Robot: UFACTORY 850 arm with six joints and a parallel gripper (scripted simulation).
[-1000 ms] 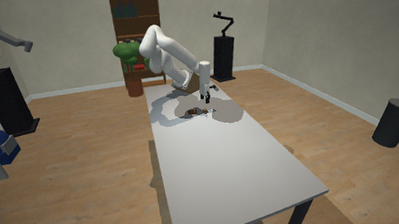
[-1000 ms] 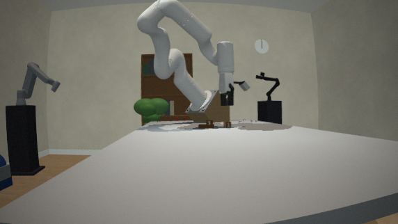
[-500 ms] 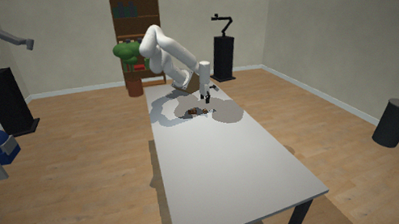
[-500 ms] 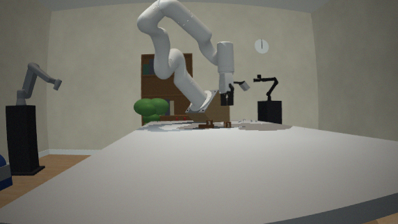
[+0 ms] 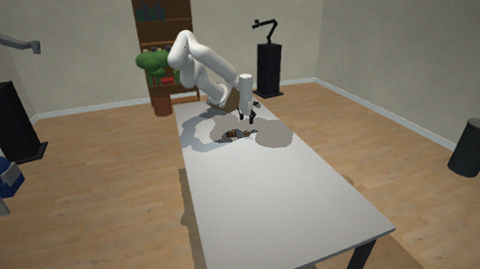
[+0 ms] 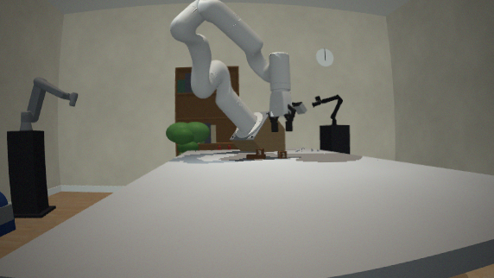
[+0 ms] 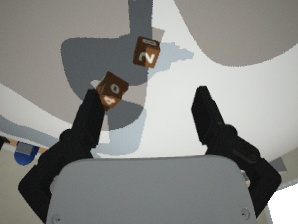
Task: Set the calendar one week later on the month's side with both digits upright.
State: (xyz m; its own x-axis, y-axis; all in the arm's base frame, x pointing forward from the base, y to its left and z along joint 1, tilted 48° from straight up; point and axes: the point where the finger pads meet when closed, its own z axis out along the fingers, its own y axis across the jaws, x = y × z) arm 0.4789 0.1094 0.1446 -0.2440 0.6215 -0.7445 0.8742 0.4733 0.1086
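Now: hand 100 mm above the brown cube. Also, from my hand: tray (110 mm below, 100 mm to the right, 50 mm behind).
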